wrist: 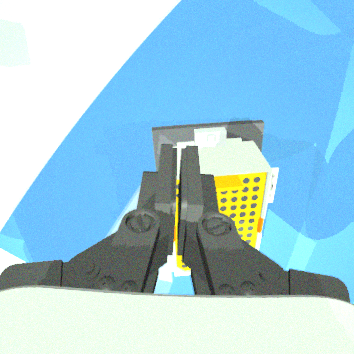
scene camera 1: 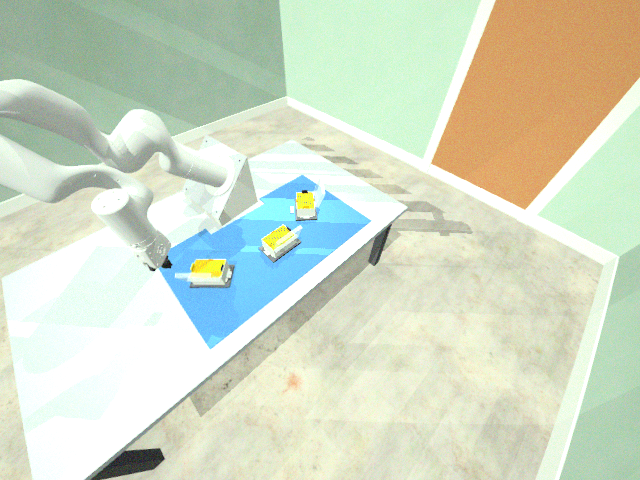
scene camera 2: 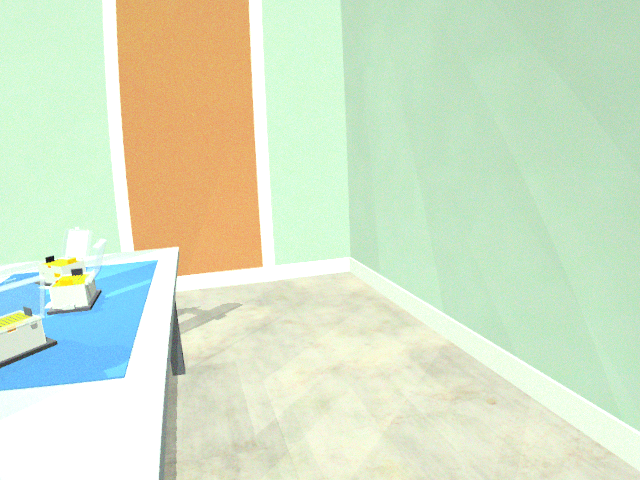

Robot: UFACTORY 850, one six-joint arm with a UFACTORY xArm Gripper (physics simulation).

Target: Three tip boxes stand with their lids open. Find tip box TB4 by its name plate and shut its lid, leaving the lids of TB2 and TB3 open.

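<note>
Three white tip boxes with yellow tops stand on dark bases with clear lids open; name plates are unreadable, so I cannot tell which is TB4. The left box (scene camera 1: pixel 208 279) (scene camera 2: pixel 20 336) (wrist: pixel 230 159) has its lid (scene camera 1: pixel 185 275) raised on the side toward my gripper. The middle box (scene camera 1: pixel 280 246) (scene camera 2: pixel 73 295) has a raised lid (scene camera 2: pixel 97 260). The far box (scene camera 1: pixel 305 209) (scene camera 2: pixel 62 269) has its lid (scene camera 1: pixel 319 194) (scene camera 2: pixel 77 243) upright. My gripper (scene camera 1: pixel 166 264) (wrist: pixel 177 170) is shut and empty, beside the left box in scene camera 1; its fingers cover that box's left edge in the wrist view.
The boxes stand on a blue mat (scene camera 1: pixel 217 320) (scene camera 2: pixel 111 335) (wrist: pixel 150 75) on a white table (scene camera 1: pixel 103 372) (scene camera 2: pixel 77 428). The middle and far boxes stand beyond the left one. The arm's mount (scene camera 1: pixel 242 188) rises behind the mat.
</note>
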